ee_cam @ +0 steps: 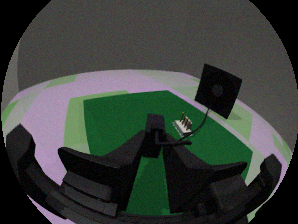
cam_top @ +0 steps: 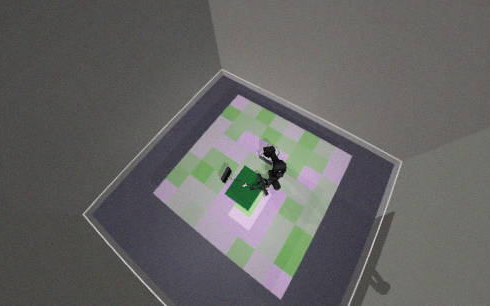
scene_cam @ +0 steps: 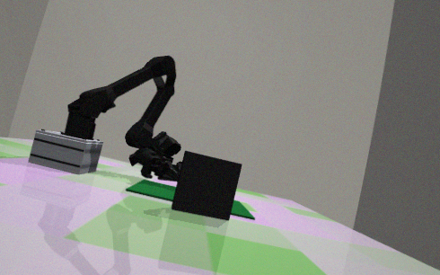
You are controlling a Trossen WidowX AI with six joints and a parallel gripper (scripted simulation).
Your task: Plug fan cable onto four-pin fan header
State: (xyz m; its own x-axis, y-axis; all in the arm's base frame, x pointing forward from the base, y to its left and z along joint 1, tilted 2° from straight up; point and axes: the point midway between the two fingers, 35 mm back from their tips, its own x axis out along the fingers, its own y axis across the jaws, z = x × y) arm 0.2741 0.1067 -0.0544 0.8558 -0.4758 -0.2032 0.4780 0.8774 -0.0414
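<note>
Now: the fan plug 1 cm ahead of my gripper tip and 1 cm below it. Also, from my gripper tip: green board: 3 cm ahead, 5 cm to the right, 5 cm below; then black fan: 7 cm ahead, 23 cm to the right, 2 cm above.
</note>
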